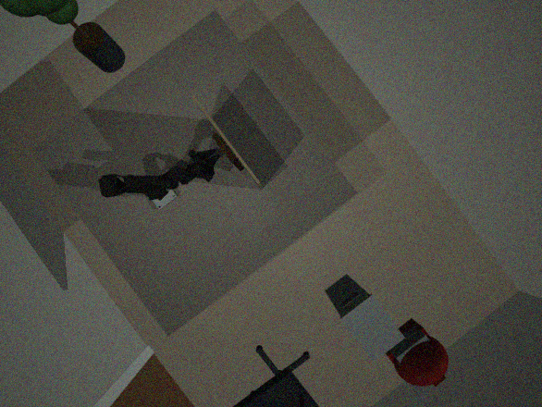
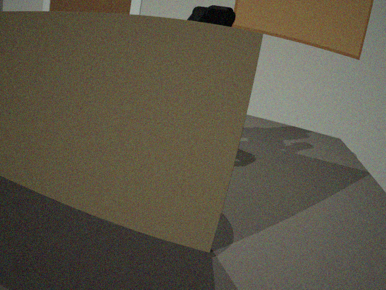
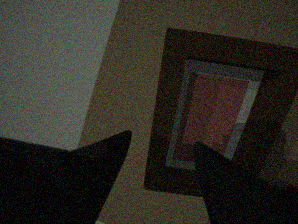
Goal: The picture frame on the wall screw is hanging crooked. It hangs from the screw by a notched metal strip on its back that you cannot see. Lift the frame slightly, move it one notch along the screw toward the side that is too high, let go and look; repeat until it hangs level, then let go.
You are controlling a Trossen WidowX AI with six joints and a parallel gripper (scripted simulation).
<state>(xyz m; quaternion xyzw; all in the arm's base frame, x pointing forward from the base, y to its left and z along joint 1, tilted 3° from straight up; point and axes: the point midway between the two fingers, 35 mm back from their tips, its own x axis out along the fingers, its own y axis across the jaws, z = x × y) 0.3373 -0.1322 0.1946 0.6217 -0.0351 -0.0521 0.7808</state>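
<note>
The picture frame lies 5 cm below my gripper tip, 5 cm ahead of it and 2 cm to the right of it. Also, from my gripper tip: wall panel: 6 cm below, 6 cm ahead, 1 cm to the right.
</note>
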